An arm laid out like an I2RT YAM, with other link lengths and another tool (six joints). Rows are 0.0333 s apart.
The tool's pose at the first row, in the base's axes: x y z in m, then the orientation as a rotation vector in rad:
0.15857, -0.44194, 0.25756, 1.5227, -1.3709, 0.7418
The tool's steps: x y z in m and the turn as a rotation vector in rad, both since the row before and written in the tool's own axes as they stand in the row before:
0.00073, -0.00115, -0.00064, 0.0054, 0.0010, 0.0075
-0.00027, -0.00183, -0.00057, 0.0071, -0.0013, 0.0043
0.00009, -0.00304, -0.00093, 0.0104, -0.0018, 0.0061
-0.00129, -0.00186, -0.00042, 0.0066, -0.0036, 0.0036
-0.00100, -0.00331, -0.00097, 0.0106, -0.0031, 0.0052
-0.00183, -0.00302, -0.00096, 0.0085, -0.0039, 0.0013
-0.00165, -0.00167, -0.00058, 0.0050, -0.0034, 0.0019
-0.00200, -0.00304, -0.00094, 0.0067, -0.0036, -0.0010
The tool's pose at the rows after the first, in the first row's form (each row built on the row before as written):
0.15992, -0.44172, 0.25819, 1.5220, -1.3756, 0.7514
0.16173, -0.44118, 0.25775, 1.5257, -1.3789, 0.7588
0.16483, -0.44050, 0.25752, 1.5312, -1.3835, 0.7696
0.16647, -0.43965, 0.25614, 1.5363, -1.3880, 0.7747
0.16964, -0.43846, 0.25495, 1.5432, -1.3927, 0.7843
0.17239, -0.43690, 0.25311, 1.5513, -1.3950, 0.7893
0.17381, -0.43571, 0.25156, 1.5560, -1.3981, 0.7922
0.17655, -0.43405, 0.24960, 1.5639, -1.3985, 0.7946

